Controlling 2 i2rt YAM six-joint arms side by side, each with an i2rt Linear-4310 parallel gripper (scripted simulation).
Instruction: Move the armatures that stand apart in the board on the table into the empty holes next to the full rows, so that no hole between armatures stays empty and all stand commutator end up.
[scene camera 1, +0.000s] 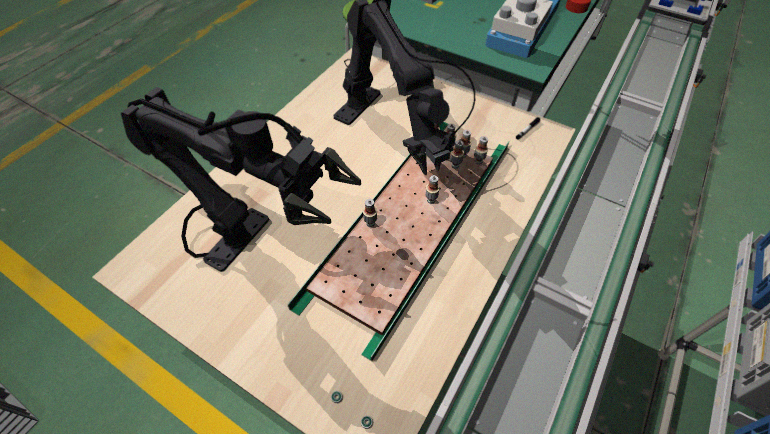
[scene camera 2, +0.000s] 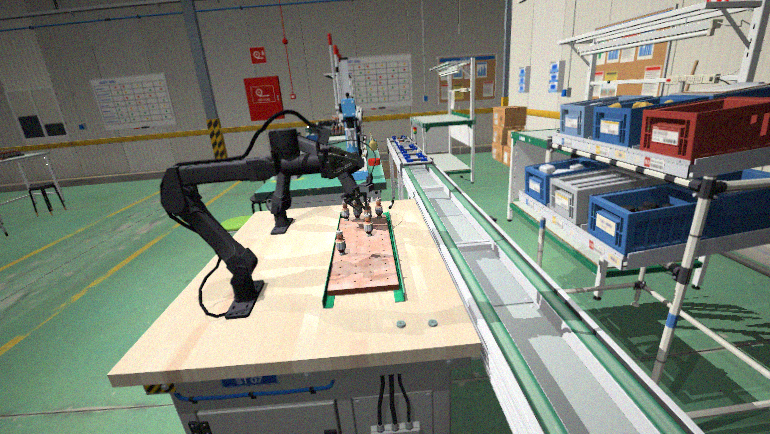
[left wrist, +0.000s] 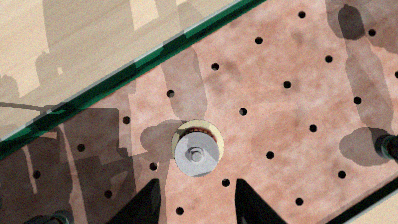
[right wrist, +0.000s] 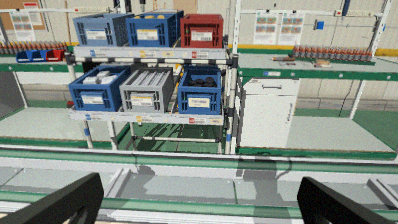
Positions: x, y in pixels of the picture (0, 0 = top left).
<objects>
copper-coloured board: scene camera 1; scene camera 2; left wrist 331, 65; not seen in the right wrist view (out of frame)
same spot on copper-coloured board: (scene camera 2: 368, 265) = (scene camera 1: 380, 269)
</objects>
